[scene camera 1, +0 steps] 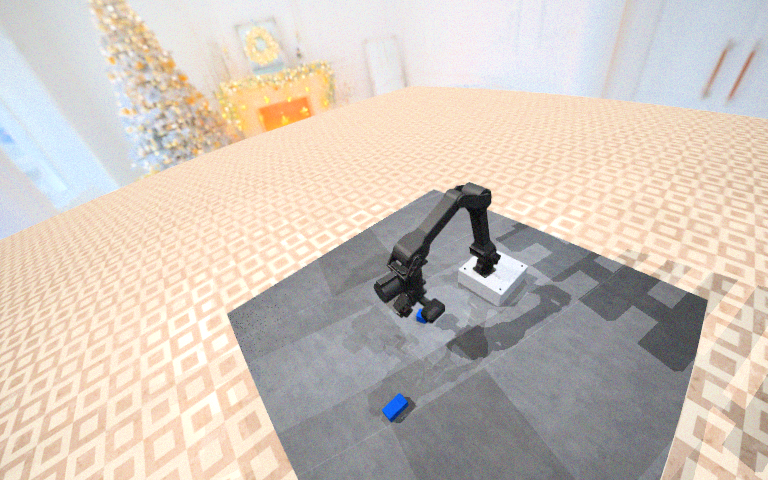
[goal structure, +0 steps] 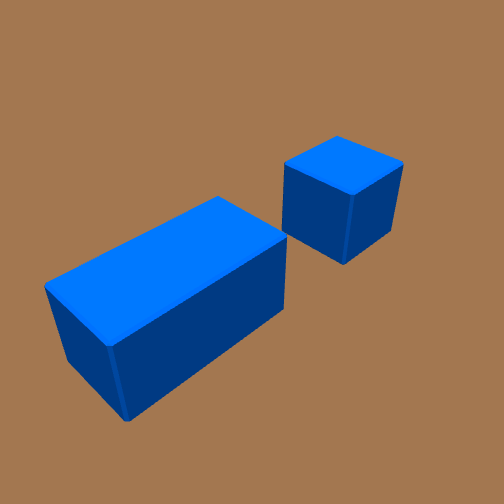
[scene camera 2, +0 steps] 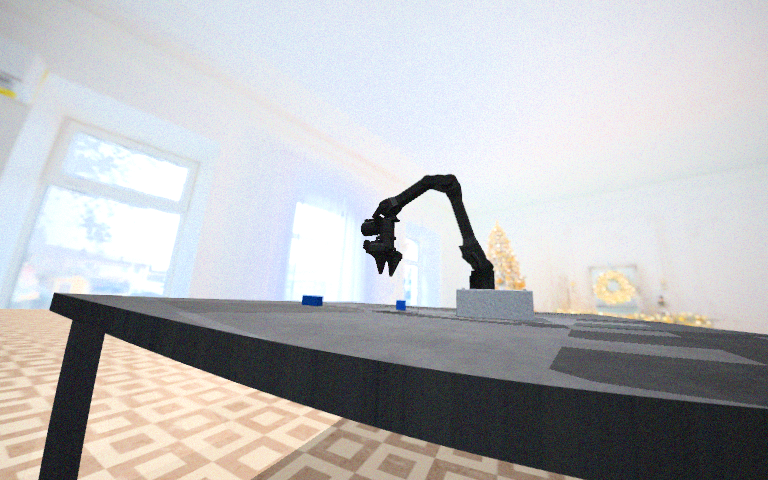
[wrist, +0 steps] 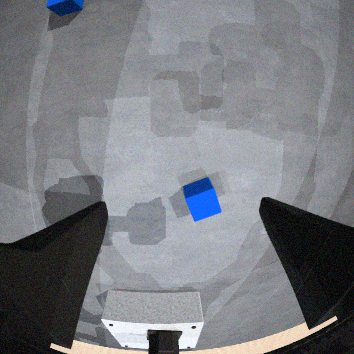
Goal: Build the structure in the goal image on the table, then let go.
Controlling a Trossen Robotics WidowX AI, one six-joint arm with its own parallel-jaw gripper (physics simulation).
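A small blue cube lies on the table near the arm's base. In scene camera 1 the gripper partly covers it. A longer blue block lies flat, farther from the base and apart from the cube. Part of it shows at the top left edge of the wrist view. My gripper is open and empty, pointing down high above the table. In the wrist view the cube appears between the fingertips, a little right of their middle, well below them.
The dark grey table carries the arm's white base box. The base box stands to the right of the cube in both scene views. Table edges and the patterned floor beyond show in scene camera 1.
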